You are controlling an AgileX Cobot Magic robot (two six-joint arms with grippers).
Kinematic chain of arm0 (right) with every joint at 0, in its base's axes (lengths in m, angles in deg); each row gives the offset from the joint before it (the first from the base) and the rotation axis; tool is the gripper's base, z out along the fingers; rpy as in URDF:
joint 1: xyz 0 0 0.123 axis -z
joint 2: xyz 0 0 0 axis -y
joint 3: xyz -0.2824 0 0.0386 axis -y
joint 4: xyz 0.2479 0 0.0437 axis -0.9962 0 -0.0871
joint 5: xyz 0 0 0 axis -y
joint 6: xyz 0.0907 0 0.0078 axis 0.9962 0 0.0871
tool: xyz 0 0 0 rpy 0 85 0
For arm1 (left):
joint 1: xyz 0 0 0.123 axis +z
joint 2: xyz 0 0 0 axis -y
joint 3: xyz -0.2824 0 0.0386 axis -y
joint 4: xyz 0.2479 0 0.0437 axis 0.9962 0 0.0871
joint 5: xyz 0 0 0 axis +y
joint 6: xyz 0.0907 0 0.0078 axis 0.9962 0 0.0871
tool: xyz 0 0 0 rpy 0 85 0
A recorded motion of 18 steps. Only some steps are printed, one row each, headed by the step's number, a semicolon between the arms.
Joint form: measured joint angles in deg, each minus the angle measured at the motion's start. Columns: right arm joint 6, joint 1, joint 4, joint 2, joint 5, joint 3; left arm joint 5, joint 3, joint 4, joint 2, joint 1, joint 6.
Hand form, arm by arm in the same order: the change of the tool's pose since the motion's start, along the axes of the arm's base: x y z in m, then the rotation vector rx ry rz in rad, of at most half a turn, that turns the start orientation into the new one. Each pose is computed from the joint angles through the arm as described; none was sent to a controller.
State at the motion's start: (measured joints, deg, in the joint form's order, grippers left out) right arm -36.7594 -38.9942 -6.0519 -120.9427 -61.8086 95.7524; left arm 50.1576 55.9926 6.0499 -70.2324 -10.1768 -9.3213
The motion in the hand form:
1: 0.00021 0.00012 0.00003 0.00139 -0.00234 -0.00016; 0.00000 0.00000 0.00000 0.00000 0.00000 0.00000
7: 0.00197 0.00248 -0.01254 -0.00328 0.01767 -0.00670; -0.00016 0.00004 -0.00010 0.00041 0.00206 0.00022
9: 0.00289 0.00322 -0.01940 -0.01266 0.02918 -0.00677; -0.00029 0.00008 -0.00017 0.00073 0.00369 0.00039
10: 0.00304 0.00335 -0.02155 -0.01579 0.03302 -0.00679; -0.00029 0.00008 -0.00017 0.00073 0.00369 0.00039
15: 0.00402 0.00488 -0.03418 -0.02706 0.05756 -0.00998; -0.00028 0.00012 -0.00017 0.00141 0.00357 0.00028
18: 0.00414 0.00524 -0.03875 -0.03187 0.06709 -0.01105; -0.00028 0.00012 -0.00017 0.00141 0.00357 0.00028
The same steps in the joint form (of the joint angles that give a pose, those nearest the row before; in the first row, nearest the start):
1: 0.00 0.00 0.02 0.00 0.16 0.00; 0.00 0.00 0.00 0.00 0.00 0.00
7: 0.11 0.00 -0.54 -1.69 0.78 0.02; 0.12 0.00 0.00 0.00 0.00 0.00
9: 0.11 0.00 -0.54 -2.65 0.78 0.13; 0.22 0.00 0.00 0.00 0.00 0.00
10: 0.11 0.00 -0.54 -2.93 0.78 0.12; 0.22 0.00 0.00 0.00 0.00 0.00
15: 0.11 0.00 -0.97 -4.66 0.89 0.24; 0.22 0.00 0.04 0.00 0.00 0.00
18: 0.11 0.00 -1.11 -5.25 0.89 0.24; 0.22 0.00 0.04 0.00 0.00 0.00

